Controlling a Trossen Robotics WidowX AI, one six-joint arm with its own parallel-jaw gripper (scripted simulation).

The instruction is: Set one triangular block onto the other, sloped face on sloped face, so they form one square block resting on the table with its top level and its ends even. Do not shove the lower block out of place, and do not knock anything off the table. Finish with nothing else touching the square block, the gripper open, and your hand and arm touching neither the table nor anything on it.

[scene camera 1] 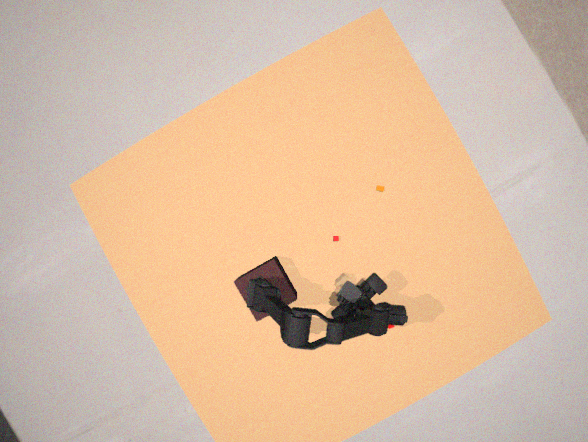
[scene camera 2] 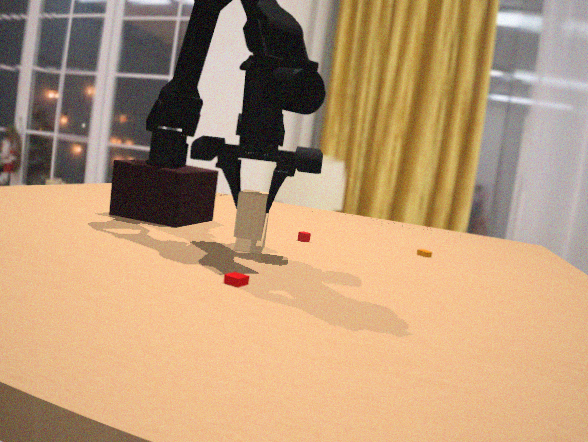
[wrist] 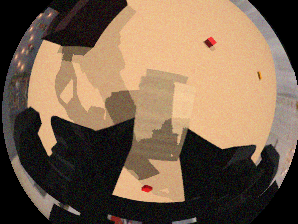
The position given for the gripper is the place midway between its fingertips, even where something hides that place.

The gripper [scene camera 2: 252, 210] carries a tan triangular block [scene camera 2: 251, 213].
The gripper also shows in scene camera 1 [scene camera 1: 352, 291] and in the wrist view [wrist: 158, 125].
